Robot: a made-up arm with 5 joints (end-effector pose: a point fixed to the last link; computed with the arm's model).
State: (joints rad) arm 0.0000 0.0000 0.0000 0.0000 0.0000
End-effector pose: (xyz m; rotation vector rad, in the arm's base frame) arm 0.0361 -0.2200 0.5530 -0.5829 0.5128 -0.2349
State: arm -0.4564 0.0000 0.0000 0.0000 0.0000
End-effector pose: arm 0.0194 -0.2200 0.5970 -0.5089 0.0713 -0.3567
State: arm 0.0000 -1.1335 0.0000 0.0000 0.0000
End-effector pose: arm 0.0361 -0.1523 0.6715 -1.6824 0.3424 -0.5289
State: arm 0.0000 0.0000 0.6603 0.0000 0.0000
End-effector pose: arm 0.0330 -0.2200 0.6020 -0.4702 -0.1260 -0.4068
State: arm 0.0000 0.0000 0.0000 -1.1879 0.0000
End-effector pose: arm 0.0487 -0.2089 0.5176 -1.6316 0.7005 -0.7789
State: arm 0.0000 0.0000 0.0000 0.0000 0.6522
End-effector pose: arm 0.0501 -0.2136 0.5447 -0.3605 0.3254 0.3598
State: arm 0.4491 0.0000 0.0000 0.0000 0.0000
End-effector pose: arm 0.0319 -0.2200 0.5068 -0.6381 0.9465 -0.1020
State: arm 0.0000 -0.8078 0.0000 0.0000 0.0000
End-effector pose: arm 0.0361 -0.1851 0.6467 -1.3675 0.4056 -0.4466
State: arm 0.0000 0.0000 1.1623 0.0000 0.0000
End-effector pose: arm 0.0104 -0.2200 0.6321 -0.3600 -0.6114 -0.5189
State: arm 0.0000 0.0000 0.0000 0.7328 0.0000
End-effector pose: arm 0.0291 -0.2434 0.5591 0.0584 0.3510 0.0900
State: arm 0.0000 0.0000 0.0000 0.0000 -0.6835
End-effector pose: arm 0.0214 -0.2148 0.5626 -0.7838 0.6803 -0.8786
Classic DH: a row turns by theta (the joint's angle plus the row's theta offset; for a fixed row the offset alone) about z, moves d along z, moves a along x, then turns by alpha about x. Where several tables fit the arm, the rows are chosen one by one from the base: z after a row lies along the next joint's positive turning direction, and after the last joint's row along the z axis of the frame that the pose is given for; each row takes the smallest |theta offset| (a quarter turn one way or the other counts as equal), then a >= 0, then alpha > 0; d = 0 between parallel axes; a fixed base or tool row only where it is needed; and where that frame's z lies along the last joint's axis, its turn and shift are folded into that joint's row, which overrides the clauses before.
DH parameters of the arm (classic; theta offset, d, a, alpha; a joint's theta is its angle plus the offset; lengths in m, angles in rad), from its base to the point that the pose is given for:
base (fixed): 0 0.539 -0.067 -1.5708
joint 1: -1.5708 -0.093 0.02 -1.5708
joint 2: 0 0.03 0.014 -1.5708
joint 3: 0.2799 0.1357 -0.0666 1.3584
joint 4: 1.4296 0.0164 -0.0442 0.7372
joint 5: -1.4446 0.0974 -0.0047 0.5505
tool (fixed): 2.8693 -0.0515 0 0

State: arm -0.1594 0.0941 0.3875 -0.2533 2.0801
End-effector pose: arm 0.0658 -0.1776 0.5814 -0.2622 -0.4607 1.4854
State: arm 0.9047 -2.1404 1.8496 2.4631 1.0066
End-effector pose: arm 0.0566 0.0885 0.5866 -1.5506 -1.1013 -1.9803
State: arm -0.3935 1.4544 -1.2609 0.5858 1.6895
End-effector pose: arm 0.0182 -0.0386 0.4696 2.1975 -0.2952 1.7547
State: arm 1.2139 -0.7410 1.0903 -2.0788 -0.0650
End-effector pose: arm 0.1236 -0.1552 0.4608 -2.6600 -0.3107 -1.0072
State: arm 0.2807 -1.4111 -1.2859 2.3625 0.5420
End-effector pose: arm -0.0019 -0.1902 0.7166 0.3943 0.3077 -0.3249
